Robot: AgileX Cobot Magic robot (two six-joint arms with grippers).
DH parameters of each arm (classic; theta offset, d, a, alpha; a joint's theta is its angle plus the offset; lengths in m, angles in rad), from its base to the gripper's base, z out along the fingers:
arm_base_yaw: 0 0.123 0 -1.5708
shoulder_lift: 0.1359 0 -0.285 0
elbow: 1.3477 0 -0.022 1.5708
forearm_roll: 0 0.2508 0 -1.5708
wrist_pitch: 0 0 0.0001 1.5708
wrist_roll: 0 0.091 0 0
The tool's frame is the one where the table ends.
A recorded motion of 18 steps. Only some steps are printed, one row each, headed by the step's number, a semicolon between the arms.
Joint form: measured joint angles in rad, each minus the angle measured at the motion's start. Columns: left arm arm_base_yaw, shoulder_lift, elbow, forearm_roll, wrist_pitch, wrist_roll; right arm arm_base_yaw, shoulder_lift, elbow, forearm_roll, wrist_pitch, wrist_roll.
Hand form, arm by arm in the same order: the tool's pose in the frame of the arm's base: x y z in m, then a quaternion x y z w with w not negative. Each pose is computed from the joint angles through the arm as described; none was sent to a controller.
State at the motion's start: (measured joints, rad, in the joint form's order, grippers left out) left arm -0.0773 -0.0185 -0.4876 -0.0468 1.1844 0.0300; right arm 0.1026 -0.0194 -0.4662 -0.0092 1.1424 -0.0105
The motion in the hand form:
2: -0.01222 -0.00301 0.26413 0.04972 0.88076 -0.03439 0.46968; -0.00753 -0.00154 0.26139 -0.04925 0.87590 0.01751 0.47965
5: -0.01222 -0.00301 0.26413 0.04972 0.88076 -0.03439 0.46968; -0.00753 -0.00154 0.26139 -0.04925 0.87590 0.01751 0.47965
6: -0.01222 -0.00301 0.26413 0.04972 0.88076 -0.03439 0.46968; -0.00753 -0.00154 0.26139 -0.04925 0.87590 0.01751 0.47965
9: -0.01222 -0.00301 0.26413 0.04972 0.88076 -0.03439 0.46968; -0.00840 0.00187 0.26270 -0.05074 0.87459 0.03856 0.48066
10: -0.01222 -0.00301 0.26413 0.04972 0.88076 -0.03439 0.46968; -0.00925 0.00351 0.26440 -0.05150 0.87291 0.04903 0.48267
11: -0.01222 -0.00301 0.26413 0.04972 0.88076 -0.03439 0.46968; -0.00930 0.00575 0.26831 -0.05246 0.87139 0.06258 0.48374
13: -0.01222 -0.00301 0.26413 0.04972 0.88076 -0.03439 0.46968; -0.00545 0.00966 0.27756 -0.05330 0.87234 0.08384 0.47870
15: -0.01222 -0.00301 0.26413 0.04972 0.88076 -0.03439 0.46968; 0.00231 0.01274 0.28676 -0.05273 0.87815 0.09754 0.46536
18: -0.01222 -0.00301 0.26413 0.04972 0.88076 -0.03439 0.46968; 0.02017 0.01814 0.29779 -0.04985 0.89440 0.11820 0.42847
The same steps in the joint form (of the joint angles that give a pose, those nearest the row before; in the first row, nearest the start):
2: 0.0000 0.0000 0.0000 0.0000 0.0000 0.0000; 0.0000 0.0000 0.0000 0.0000 0.0000 0.0000
5: 0.0000 0.0000 0.0000 0.0000 0.0000 0.0000; 0.0000 0.0000 0.0000 0.0000 0.0000 0.0000
6: 0.0000 0.0000 0.0000 0.0000 0.0000 0.0000; 0.0000 0.0000 0.0000 0.0000 0.0000 0.0000
9: 0.0000 0.0000 0.0000 0.0000 0.0000 0.0000; 0.0000 0.0000 -0.0046 0.0421 0.0000 0.0000
10: 0.0000 0.0000 0.0000 0.0000 0.0000 0.0000; 0.0001 0.0000 -0.0106 0.0628 0.0000 0.0000
11: 0.0000 0.0000 0.0000 0.0000 0.0000 0.0000; 0.0000 0.0108 -0.0234 0.0899 -0.0023 0.0000
13: 0.0000 0.0000 0.0000 0.0000 0.0000 0.0000; 0.0000 0.0575 -0.0520 0.1330 -0.0124 0.0000
15: 0.0000 0.0000 0.0000 0.0000 0.0000 0.0000; 0.0000 0.1244 -0.0813 0.1615 -0.0222 0.0000
18: 0.0000 0.0000 0.0000 0.0000 0.0000 0.0000; 0.0001 0.2517 -0.1217 0.2062 -0.0302 0.0001

